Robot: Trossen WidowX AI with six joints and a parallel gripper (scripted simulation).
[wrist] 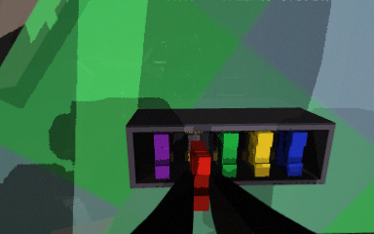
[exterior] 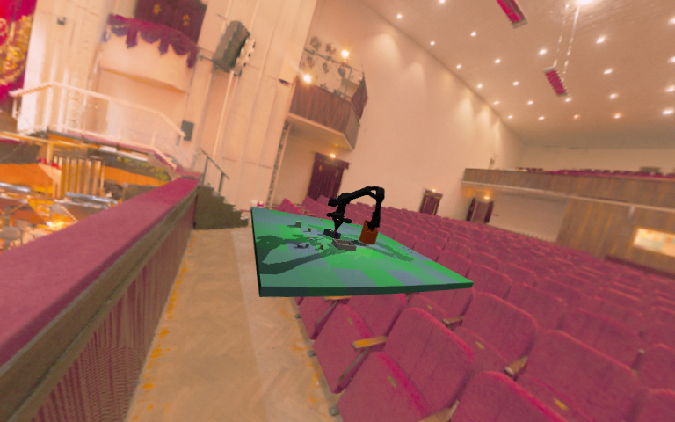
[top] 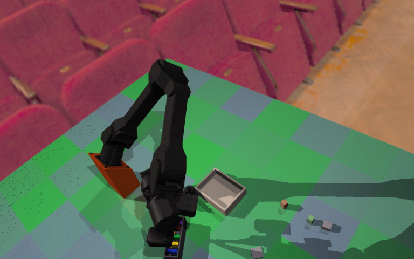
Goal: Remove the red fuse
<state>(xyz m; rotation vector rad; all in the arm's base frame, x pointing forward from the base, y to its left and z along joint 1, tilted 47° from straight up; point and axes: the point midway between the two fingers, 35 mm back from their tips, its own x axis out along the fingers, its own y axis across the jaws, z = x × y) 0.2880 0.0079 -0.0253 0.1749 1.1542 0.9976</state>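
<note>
The purple fuse lies 4 cm below my gripper tip, 2 cm to the left of it and 1 cm behind it. Round my gripper tip: red fuse 1 cm below; yellow fuse 4 cm below, 3 cm to the right, 2 cm ahead; green fuse 4 cm below, 2 cm to the right, 1 cm ahead.
</note>
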